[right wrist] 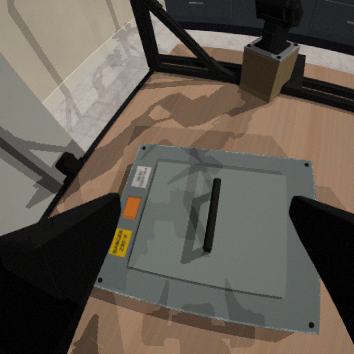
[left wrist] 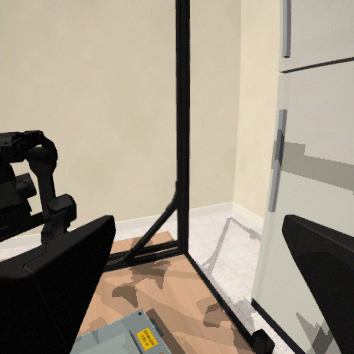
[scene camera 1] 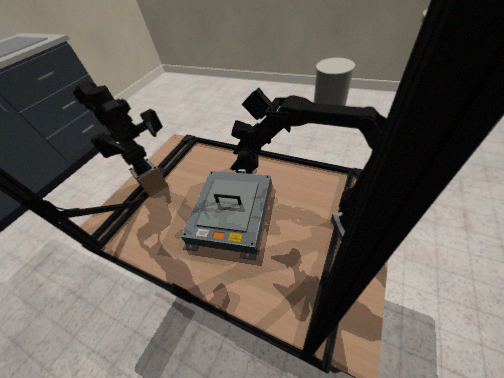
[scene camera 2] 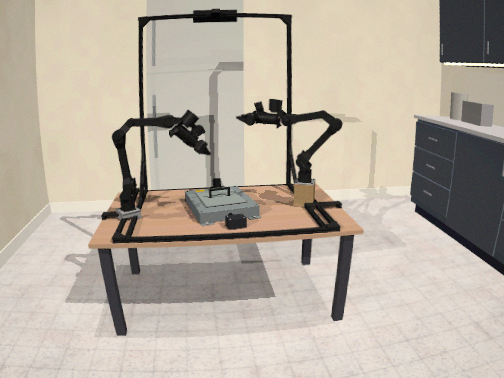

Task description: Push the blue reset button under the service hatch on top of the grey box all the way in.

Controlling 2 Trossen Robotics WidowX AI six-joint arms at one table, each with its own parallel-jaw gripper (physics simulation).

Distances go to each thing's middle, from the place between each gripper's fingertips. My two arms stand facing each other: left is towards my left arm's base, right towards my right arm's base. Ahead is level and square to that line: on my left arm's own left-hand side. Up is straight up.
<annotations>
The service hatch point(right wrist: 224, 227) is 10 mm behind my right hand, 60 mm to the left of it and 220 mm below it.
Right now the service hatch is 370 mm below my left hand, 130 mm to the right of it and 120 mm ahead of it.
</annotations>
